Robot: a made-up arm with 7 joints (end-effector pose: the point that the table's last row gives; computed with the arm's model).
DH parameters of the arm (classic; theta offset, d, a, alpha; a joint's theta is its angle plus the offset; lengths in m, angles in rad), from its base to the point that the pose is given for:
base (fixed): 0 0 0 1.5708
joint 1: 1.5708 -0.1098 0 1.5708
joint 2: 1.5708 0 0 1.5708
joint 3: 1.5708 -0.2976 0 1.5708
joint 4: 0 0 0 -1.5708
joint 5: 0 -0.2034 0 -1.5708
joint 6: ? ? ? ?
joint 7: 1.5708 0 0 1.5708
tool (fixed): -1.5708 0 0 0
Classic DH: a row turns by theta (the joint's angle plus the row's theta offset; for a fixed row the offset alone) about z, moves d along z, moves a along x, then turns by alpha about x.
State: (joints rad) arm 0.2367 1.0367 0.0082 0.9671 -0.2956 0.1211 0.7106
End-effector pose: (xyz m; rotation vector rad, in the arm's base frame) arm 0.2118 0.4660 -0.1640 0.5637 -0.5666 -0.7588
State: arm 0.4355 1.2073 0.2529 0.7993 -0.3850 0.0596 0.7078
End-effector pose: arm 0.1795 0.5335 -0.0512 0.8717 -0.7130 -0.4893
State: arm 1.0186 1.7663 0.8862 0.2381 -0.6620 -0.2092 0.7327
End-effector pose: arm -0.0970 0.5884 0.0954 1.2915 -1.2077 0.3377
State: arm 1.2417 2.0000 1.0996 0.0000 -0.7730 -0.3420 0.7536
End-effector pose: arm -0.1973 0.5654 0.0674 1.3379 -1.4491 0.5620
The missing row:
joint 6: -1.5708 0 0 1.5708
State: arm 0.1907 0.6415 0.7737 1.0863 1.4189 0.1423 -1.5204
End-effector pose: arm 0.1717 0.4453 -0.2103 0.4806 -0.3471 2.2848
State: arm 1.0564 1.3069 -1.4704 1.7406 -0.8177 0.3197 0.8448
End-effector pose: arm 0.2373 0.3119 -0.1110 0.9749 -0.0217 -1.9535
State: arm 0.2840 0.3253 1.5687 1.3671 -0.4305 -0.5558 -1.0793
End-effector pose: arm 0.0725 0.4068 -0.2469 -2.2977 1.1404 -1.6359
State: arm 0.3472 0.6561 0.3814 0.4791 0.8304 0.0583 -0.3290
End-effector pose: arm 0.2035 0.4291 -0.3066 0.5096 -0.9400 1.2525
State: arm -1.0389 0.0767 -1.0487 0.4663 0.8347 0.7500 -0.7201
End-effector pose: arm -0.3940 0.0675 -0.2848 0.2158 1.3308 -0.7047
